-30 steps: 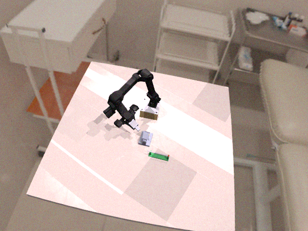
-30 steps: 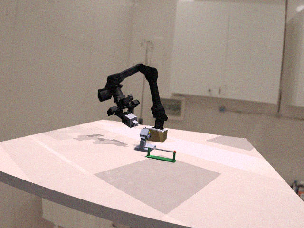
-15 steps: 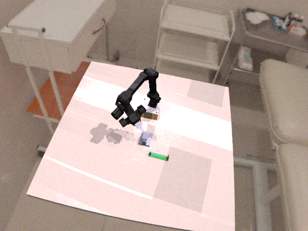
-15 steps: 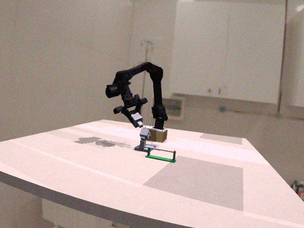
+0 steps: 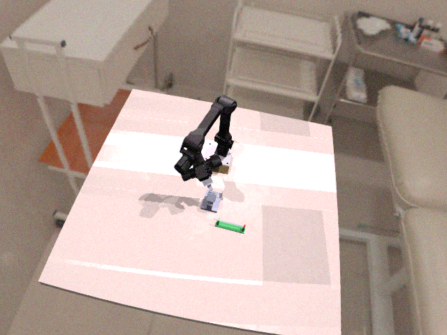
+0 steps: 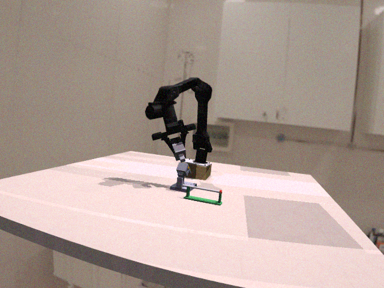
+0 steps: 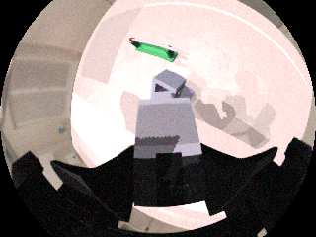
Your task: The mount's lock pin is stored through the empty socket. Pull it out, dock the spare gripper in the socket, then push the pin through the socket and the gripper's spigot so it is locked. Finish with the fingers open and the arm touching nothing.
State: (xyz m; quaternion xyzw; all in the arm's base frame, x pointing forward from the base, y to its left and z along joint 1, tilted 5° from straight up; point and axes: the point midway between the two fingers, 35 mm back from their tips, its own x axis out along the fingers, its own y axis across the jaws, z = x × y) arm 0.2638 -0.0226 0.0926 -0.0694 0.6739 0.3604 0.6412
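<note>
My gripper tip is 12 cm short of the green rack, 17 cm to the right of it and 13 cm above it. Also, from my gripper tip: grey mount (4 cm ahead, 5 cm to the left, 10 cm below); spare gripper (1 cm ahead).
</note>
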